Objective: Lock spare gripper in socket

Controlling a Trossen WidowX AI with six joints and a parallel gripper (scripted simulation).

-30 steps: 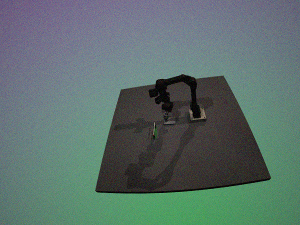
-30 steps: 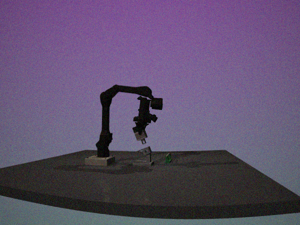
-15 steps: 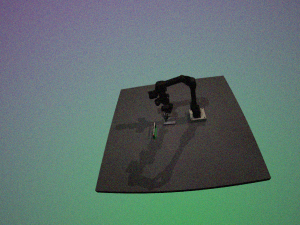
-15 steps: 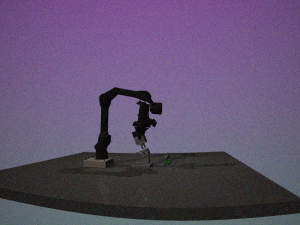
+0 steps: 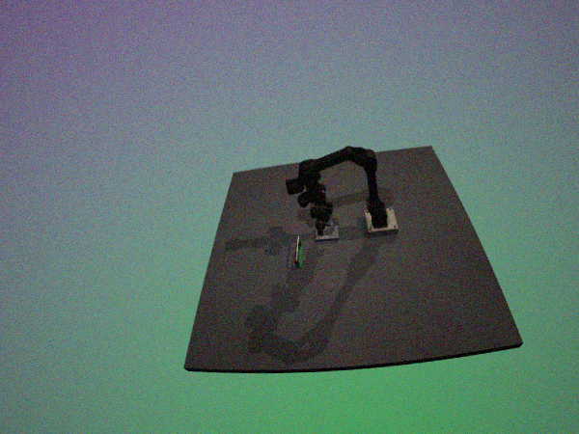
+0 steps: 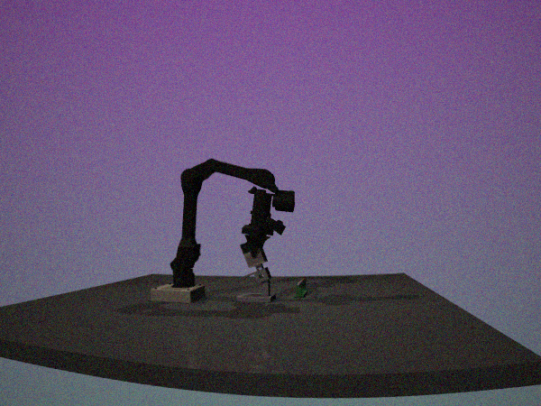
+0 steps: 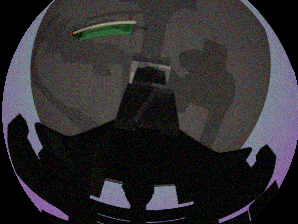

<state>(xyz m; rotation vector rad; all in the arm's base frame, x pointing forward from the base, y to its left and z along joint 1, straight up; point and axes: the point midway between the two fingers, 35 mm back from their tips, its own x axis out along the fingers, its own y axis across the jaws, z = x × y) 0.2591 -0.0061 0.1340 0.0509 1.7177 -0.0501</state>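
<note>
Right now the green cradle is 14 cm ahead of my gripper tip, 12 cm to the left of it and 12 cm below it. Round my gripper tip: mount (1 cm ahead, 9 cm below); then spare gripper (right at my gripper tip).
</note>
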